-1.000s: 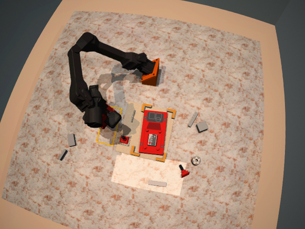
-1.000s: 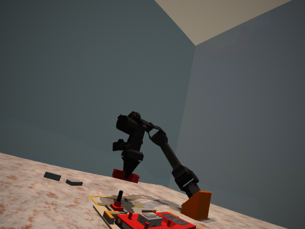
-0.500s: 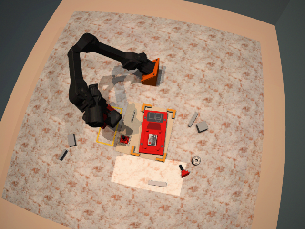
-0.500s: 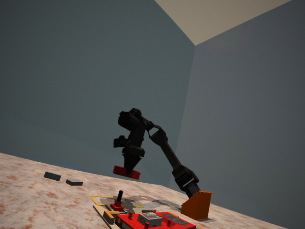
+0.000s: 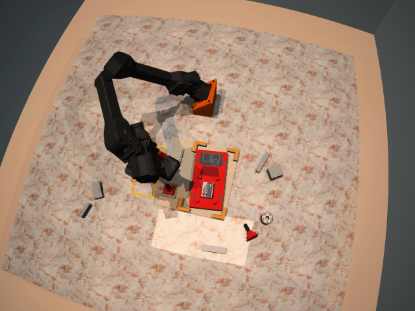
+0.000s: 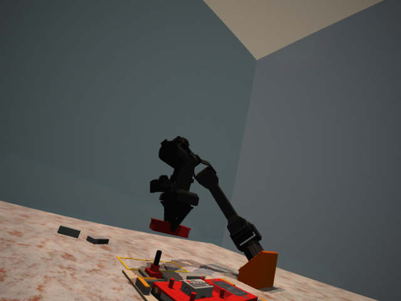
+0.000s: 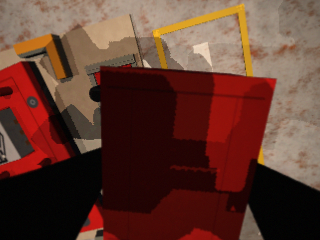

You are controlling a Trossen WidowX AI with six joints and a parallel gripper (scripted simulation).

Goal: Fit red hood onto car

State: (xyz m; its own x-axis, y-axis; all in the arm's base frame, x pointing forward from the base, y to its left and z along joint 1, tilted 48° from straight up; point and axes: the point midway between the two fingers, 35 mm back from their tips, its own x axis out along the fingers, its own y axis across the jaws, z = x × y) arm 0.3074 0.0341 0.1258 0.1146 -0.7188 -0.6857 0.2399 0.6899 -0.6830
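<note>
Now: gripper tip 10 mm short of the grey engine block, 180 mm to the right of it and 80 mm above it. The rest, counted from my gripper tip: red hood (10 mm above).
</note>
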